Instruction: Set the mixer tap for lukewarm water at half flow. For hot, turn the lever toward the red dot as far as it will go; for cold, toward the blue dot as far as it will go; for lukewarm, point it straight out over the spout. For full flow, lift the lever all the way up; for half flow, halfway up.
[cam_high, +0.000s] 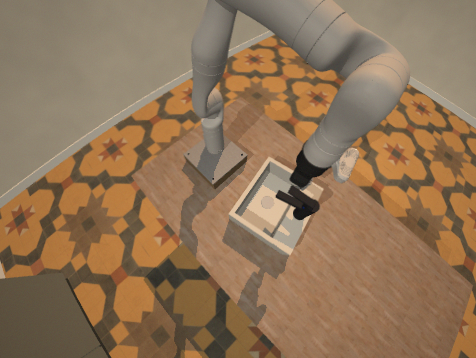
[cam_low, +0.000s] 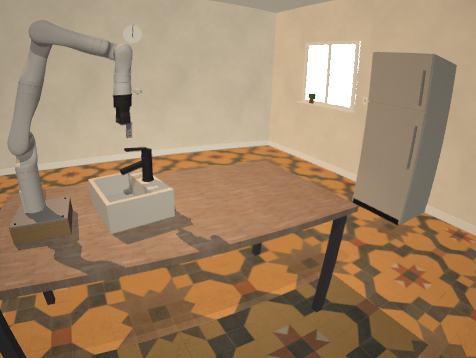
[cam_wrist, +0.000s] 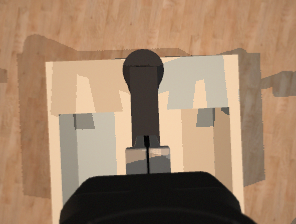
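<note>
Right now the black lever is 3 cm ahead of my hand and 7 cm below it. From my hand the other things lie so: sink basin (4 cm behind, 1 cm to the right, 31 cm below); black mixer tap (5 cm ahead, 1 cm to the left, 12 cm below).
</note>
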